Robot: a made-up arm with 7 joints.
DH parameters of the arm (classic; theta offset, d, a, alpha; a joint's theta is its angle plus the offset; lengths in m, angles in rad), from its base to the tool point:
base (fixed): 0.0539 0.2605 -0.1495 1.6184
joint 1: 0 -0.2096 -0.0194 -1.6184
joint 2: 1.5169 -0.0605 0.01 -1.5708
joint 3: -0.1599 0 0.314 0
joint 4: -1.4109 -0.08 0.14 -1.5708
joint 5: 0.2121 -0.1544 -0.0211 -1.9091
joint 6: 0 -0.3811 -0.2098 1.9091
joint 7: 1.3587 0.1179 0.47 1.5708
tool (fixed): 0 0.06 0 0
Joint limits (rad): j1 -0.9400..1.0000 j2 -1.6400..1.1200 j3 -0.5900..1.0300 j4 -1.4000..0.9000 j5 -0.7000..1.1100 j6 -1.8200..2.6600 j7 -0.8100..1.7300
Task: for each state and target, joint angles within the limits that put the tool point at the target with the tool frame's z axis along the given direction. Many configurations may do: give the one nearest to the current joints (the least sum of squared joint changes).
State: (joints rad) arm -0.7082 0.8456 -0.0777 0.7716 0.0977 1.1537 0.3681
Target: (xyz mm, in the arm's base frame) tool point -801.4 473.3 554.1 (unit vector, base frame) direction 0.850 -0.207 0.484
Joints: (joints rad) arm -0.0268 1.1200 0.1908 0.6720 -0.6789 2.0809 0.5651
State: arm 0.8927 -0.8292 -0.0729 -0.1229 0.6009 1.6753 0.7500
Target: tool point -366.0 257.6 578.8 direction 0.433 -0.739 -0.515
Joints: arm 1.0000 0.2222 -0.1867 -0.4585 -0.1019 1.6853 0.2404
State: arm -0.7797 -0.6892 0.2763 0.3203 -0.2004 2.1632 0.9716
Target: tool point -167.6 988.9 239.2 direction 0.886 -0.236 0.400
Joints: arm -0.8458 0.1234 -0.1485 0.9000 -0.5387 1.4075 0.9592
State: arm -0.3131 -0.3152 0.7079 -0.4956 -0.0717 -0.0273 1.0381
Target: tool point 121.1 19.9 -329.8 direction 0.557 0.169 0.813
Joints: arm 0.0742 -0.6659 1.0300 -0.6752 -0.7000 -0.3373 0.9568
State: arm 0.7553 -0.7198 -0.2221 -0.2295 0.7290 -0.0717 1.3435
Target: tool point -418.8 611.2 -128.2 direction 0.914 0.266 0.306
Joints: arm 0.7831 -0.4870 -0.0133 -0.7591 0.9391 -0.5128 1.3184
